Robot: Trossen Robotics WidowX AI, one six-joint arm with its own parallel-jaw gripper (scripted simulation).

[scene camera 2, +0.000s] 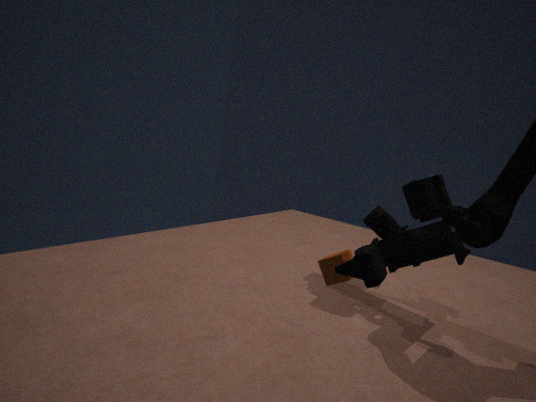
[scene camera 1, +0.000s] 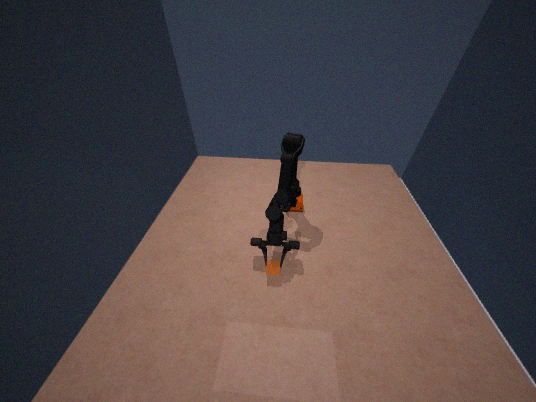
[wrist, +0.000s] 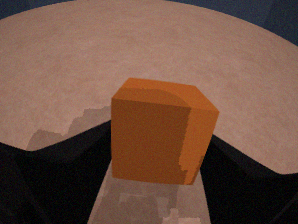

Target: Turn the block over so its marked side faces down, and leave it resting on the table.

My gripper (scene camera 2: 340, 267) carries an orange block (scene camera 2: 327, 264).
The orange block is seen too in the wrist view (wrist: 160, 130). My gripper shows as well in scene camera 1 (scene camera 1: 273, 266) and in the wrist view (wrist: 158, 131).
